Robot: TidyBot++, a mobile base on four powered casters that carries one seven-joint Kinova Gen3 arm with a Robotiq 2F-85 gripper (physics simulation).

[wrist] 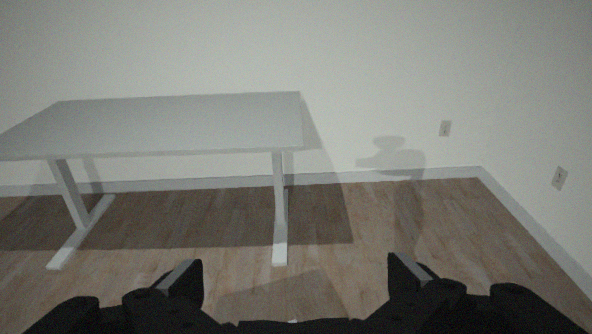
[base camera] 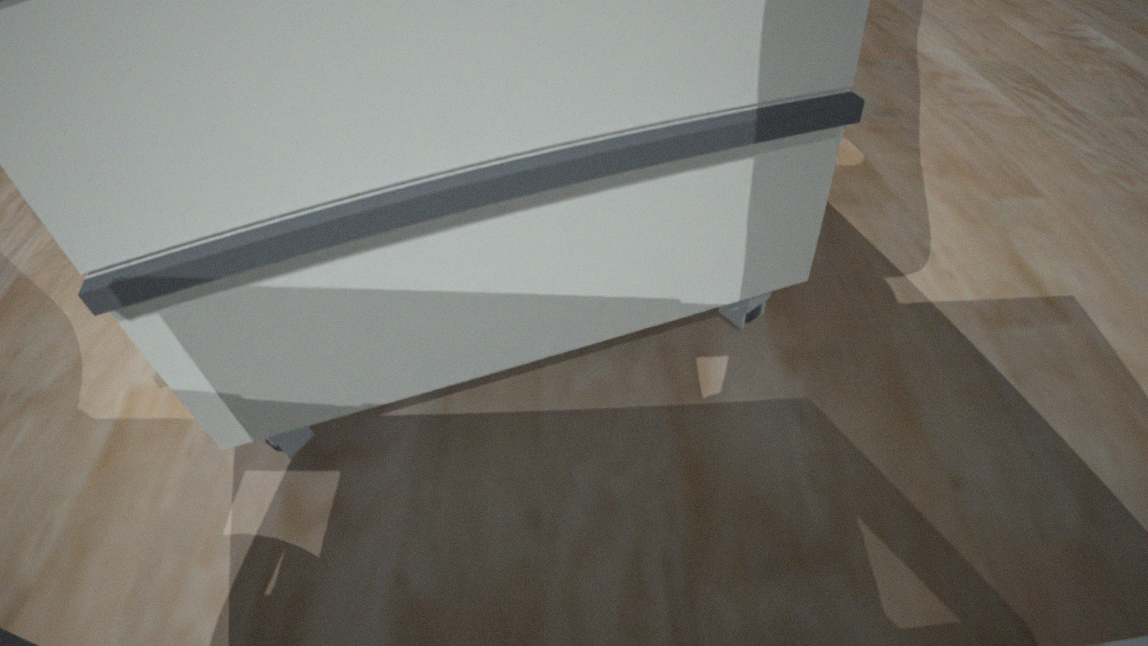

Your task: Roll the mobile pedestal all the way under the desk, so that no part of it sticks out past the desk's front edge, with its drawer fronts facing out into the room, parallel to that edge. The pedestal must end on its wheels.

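The white pedestal [base camera: 497,233] stands upright on small casters very close in front of the base. A face crossed by a long dark grey strip [base camera: 481,180] is turned towards the base camera, its right end farther away than its left. Two casters [base camera: 290,441] [base camera: 744,310] show at its lower edge; its top is out of view. The desk [wrist: 190,125] stands ahead against the wall, left of centre in the wrist view, with open space between its two legs. My gripper [wrist: 295,276] is open and empty, held up in front of the desk; its fingers stand wide apart.
The desk's left leg [wrist: 72,195] and right leg [wrist: 278,200] have long feet along the floor that reach towards me. The wall [wrist: 370,60] runs behind the desk and meets another wall at a corner on the right. Two outlets [wrist: 445,128] [wrist: 559,178] are on the walls.
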